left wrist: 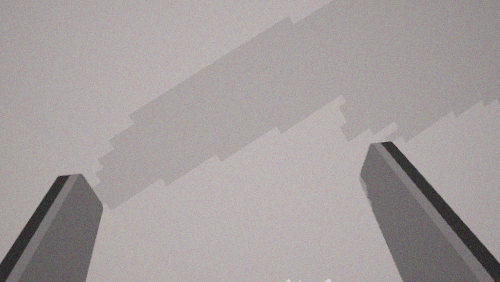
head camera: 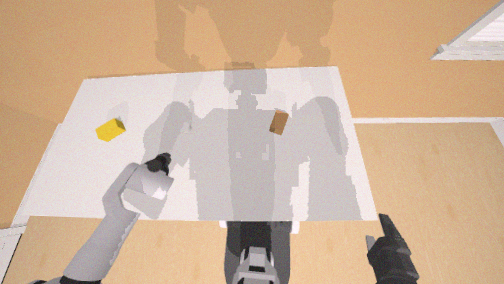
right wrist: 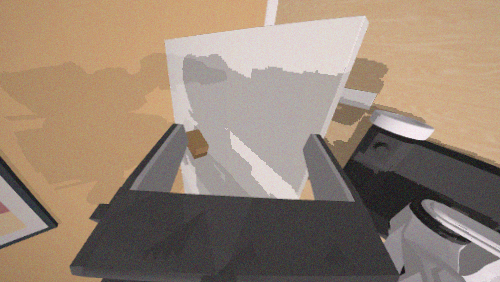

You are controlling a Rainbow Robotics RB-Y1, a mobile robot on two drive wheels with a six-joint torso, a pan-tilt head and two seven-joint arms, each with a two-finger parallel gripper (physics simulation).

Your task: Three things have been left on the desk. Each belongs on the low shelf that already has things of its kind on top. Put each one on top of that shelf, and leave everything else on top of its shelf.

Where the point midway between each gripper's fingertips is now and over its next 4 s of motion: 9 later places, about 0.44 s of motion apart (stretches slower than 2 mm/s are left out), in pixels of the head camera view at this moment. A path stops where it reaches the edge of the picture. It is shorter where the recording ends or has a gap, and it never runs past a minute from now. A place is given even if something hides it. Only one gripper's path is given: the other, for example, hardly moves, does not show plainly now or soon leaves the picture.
My right gripper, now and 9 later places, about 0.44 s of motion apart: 375, 226; 379, 224; 392, 223; 410, 225; 425, 229; 426, 221; 414, 188; 409, 185; 411, 185; 411, 184
